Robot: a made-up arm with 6 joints.
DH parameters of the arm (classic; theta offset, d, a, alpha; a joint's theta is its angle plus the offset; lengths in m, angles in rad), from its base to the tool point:
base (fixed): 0.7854 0 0.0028 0
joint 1: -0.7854 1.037 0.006 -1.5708
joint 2: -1.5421 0 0.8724 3.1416
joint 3: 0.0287 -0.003 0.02 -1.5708
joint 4: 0 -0.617 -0.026 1.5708
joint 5: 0 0.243 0.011 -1.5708
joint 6: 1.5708 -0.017 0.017 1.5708
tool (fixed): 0 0.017 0 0
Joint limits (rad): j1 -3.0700..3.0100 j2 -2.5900..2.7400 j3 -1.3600..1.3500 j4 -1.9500..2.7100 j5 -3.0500..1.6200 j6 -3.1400..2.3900
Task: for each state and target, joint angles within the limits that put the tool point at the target. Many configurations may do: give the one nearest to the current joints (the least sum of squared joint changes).
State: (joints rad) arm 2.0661 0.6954 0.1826 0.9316 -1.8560 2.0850
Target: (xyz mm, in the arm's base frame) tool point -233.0 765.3 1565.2
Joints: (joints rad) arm 2.1240 0.2426 -0.5235 0.7116 -1.8542 2.0602
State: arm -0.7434 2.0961 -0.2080 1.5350 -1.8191 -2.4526
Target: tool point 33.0 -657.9 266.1
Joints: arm -1.3263 1.6991 -0.5962 1.2241 -1.8331 -2.4594
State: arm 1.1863 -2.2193 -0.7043 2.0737 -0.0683 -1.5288
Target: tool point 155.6 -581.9 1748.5
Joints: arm 1.9090 -1.5207 -0.7450 1.7471 -0.1137 -1.5490
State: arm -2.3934 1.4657 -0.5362 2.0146 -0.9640 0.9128
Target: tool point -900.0 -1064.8 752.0
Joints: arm -2.3094 1.3842 0.3529 1.9486 -0.9578 0.8905
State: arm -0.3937 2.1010 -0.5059 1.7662 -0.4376 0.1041
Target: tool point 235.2 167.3 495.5
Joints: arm 0.0963 1.8146 -1.1506 2.2691 -0.3762 0.0611
